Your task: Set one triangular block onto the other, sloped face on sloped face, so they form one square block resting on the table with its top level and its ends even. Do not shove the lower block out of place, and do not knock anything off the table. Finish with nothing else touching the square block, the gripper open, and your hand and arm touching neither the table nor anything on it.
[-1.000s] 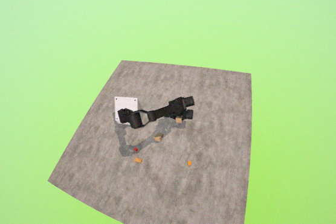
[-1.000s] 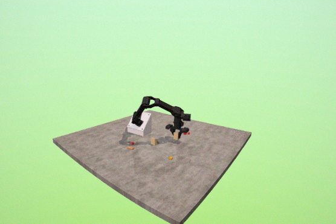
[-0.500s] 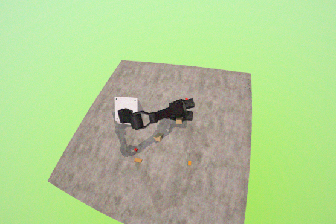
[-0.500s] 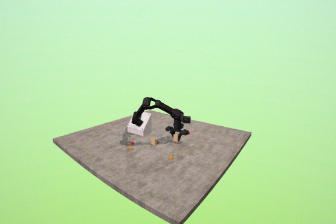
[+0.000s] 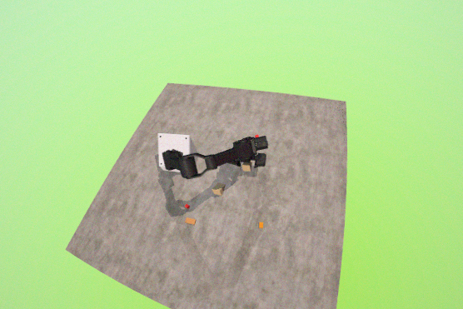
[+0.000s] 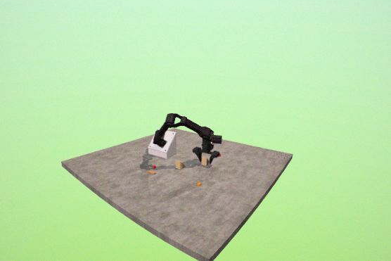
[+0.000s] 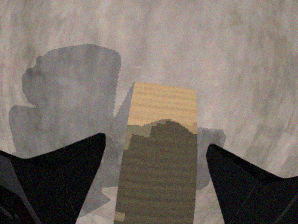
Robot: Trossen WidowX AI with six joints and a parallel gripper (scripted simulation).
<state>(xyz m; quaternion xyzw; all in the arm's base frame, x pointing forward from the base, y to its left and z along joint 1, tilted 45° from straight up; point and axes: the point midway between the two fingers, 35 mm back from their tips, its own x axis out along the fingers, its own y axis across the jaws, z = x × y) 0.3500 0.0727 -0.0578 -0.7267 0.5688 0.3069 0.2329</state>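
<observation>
Now: the tan triangular block 10 mm to the right of my gripper tip and 10 mm above it. From my gripper tip the other things lie so: orange piece 150 mm ahead, 260 mm to the right.
</observation>
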